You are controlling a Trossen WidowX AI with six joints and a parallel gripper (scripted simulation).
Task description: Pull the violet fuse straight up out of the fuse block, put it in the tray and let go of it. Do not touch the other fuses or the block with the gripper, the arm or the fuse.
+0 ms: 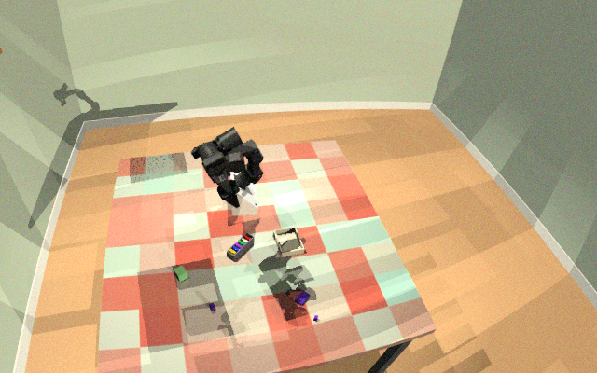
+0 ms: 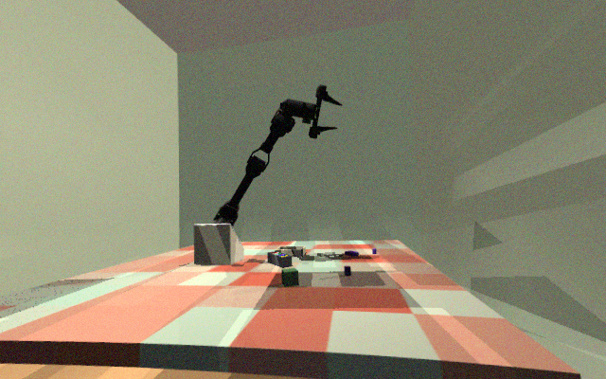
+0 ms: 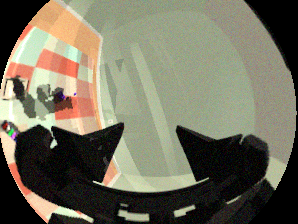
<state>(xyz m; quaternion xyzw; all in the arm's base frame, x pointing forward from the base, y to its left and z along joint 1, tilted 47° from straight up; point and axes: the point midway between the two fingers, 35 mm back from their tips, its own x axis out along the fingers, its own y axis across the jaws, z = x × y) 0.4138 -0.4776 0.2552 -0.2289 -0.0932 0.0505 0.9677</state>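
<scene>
Right now the violet fuse is 530 mm below my gripper tip, 250 mm behind it and 70 mm to the left of it. Also, from my gripper tip: beige tray (550 mm below, 280 mm to the left, 240 mm behind); flat purple block (550 mm below, 240 mm to the left, 40 mm ahead); green cube (540 mm below, 200 mm to the right, 180 mm behind).
</scene>
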